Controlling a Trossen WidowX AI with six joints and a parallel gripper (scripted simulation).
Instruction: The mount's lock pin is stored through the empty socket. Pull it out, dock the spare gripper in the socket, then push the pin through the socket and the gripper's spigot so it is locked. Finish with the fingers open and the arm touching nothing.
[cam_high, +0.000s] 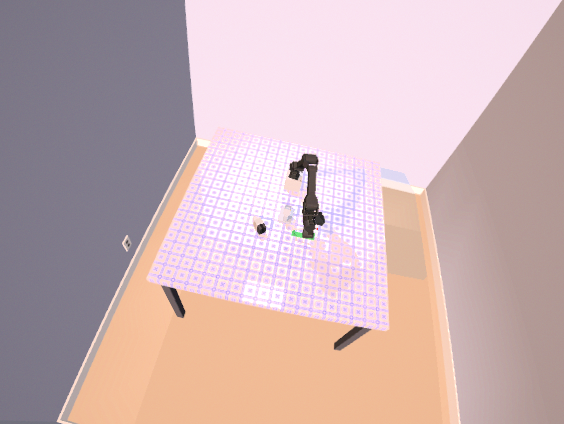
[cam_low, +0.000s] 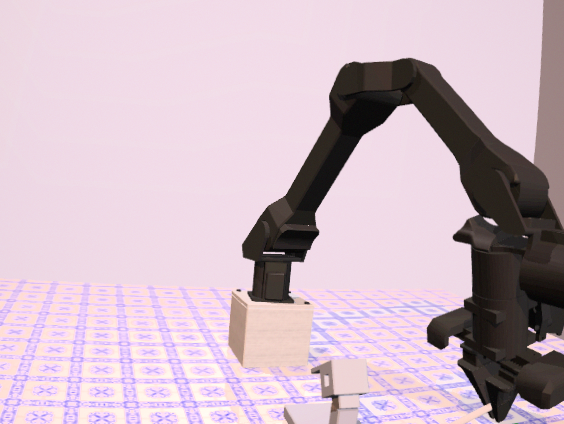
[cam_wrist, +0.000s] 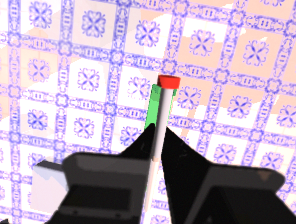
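The green pin holder is 4 cm below my gripper tip, 2 cm to the right of it and 1 cm ahead of it. Also, from my gripper tip: spare gripper (30 cm to the right, 5 cm ahead, 3 cm below); grey-blue mount (16 cm to the right, 8 cm behind, 1 cm below).
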